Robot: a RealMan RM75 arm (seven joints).
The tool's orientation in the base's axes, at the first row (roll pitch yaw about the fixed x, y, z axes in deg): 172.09, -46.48, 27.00
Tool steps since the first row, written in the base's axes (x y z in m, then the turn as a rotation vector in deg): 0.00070, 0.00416, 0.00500, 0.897, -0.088, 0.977; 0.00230, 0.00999, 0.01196, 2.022, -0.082, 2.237; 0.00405, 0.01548, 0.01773, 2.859, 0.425, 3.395; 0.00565, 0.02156, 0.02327, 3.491, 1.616, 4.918; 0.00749, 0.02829, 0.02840, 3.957, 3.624, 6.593; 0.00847, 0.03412, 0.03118, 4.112, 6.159, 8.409; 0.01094, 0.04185, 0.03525, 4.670, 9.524, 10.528
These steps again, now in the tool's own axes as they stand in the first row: 0.00536, -0.00313, -0.00207, 1.231, 0.498, -0.054; 0.01321, -0.00731, -0.00451, 2.837, 1.018, -0.122; 0.02018, -0.01122, -0.00610, 4.349, 0.959, -0.221; 0.02708, -0.01576, -0.00752, 6.213, 0.226, -0.573; 0.03403, -0.02086, -0.00835, 8.342, -1.310, -0.980; 0.03847, -0.02565, -0.00838, 10.546, -3.434, -1.594; 0.04536, -0.03154, -0.00784, 13.477, -6.154, -1.963
